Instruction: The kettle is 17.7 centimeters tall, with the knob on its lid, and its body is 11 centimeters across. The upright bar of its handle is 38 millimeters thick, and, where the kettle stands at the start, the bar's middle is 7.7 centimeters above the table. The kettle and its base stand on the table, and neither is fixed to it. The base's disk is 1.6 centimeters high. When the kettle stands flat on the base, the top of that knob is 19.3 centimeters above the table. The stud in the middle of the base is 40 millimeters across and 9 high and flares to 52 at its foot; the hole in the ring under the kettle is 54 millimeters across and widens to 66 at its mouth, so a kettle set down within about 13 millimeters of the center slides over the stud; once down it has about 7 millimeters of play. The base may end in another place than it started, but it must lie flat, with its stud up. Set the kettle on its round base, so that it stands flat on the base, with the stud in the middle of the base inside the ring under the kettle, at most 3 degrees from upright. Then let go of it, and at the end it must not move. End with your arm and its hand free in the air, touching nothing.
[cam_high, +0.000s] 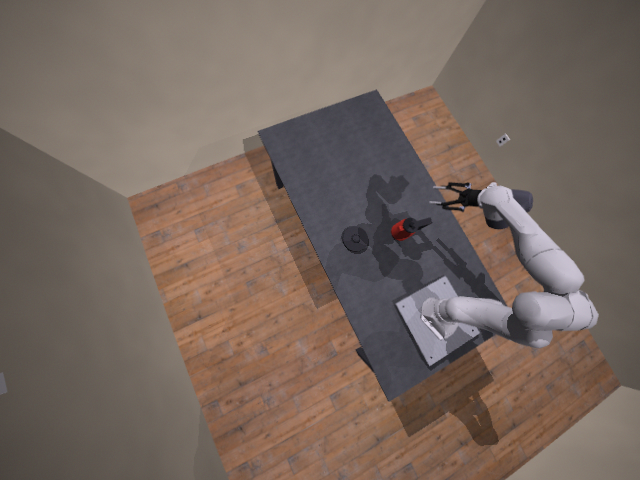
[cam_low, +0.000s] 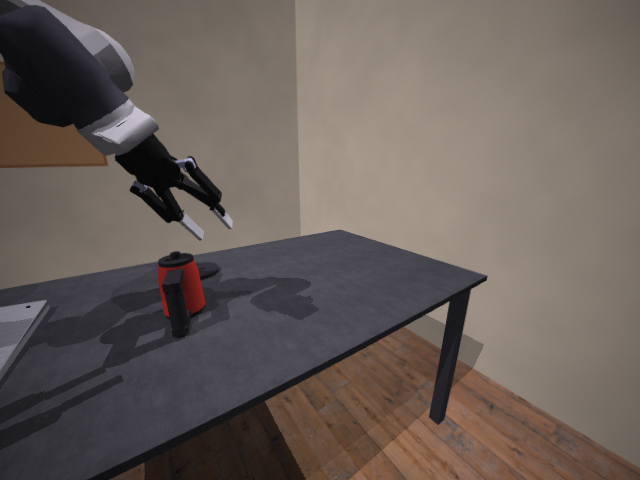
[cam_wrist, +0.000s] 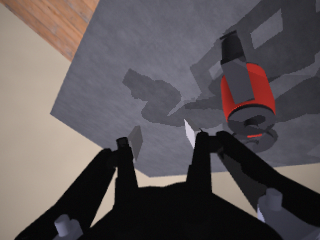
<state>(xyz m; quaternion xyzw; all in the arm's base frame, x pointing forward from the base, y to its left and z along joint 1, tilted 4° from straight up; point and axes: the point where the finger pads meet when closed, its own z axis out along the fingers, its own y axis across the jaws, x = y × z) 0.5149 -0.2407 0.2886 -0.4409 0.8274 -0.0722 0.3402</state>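
My gripper is now 7 cm past the kettle, 12 cm to the right of it and 19 cm above it. Round my hand: round dark base (4 cm ahead, 41 cm to the left, 26 cm below).
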